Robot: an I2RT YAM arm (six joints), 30 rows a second.
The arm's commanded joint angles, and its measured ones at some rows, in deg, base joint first. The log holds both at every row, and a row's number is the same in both.
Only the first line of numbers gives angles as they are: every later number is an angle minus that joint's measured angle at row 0.
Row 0, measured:
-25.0 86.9 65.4 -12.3 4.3 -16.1
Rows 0 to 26, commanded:
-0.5 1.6 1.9 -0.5 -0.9 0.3
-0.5 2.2 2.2 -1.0 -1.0 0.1
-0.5 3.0 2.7 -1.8 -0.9 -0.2
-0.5 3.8 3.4 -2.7 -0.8 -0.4
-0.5 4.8 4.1 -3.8 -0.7 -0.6
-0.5 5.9 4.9 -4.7 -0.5 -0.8
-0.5 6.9 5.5 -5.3 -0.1 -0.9
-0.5 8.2 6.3 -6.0 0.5 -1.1
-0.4 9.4 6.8 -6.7 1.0 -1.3
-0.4 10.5 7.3 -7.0 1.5 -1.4
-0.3 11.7 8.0 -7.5 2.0 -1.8
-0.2 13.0 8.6 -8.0 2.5 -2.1
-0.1 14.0 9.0 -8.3 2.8 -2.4
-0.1 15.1 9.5 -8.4 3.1 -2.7
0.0 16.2 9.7 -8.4 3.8 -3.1
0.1 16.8 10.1 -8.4 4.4 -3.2
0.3 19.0 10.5 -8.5 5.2 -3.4
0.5 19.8 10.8 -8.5 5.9 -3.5
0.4 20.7 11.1 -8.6 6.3 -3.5
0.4 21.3 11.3 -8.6 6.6 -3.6
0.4 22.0 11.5 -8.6 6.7 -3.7
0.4 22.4 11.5 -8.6 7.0 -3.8
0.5 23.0 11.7 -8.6 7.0 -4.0
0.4 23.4 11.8 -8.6 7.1 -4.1
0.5 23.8 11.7 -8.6 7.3 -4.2
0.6 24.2 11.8 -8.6 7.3 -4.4
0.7 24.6 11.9 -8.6 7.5 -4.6
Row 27, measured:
0.1 24.3 10.3 -8.6 5.6 -3.5
